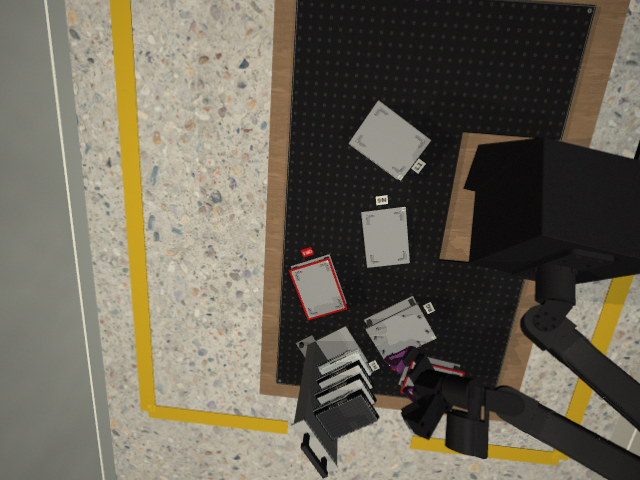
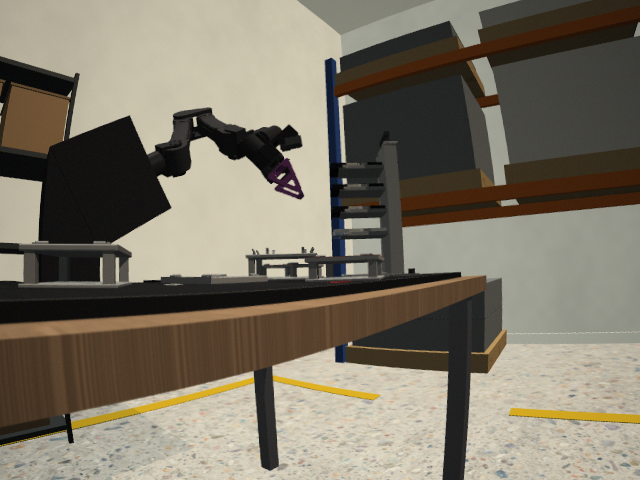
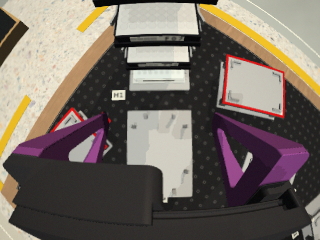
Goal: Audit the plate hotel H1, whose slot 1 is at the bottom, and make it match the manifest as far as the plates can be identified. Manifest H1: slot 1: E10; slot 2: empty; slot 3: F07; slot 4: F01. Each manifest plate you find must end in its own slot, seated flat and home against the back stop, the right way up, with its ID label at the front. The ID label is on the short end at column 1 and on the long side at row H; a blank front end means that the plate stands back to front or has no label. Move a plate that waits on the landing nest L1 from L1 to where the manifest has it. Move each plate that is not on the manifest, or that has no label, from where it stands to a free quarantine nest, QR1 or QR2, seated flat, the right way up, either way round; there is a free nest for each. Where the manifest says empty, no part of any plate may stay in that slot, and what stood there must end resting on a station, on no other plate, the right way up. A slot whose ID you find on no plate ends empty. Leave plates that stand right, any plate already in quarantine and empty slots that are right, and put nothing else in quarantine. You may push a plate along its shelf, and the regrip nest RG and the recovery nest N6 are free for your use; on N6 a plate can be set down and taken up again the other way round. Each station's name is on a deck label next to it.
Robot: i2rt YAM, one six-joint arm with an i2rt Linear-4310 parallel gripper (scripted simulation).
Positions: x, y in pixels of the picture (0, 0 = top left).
Scene:
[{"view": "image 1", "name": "gripper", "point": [394, 373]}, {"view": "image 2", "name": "gripper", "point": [301, 194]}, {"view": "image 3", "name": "gripper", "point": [160, 118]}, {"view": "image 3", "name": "white well plate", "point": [139, 76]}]

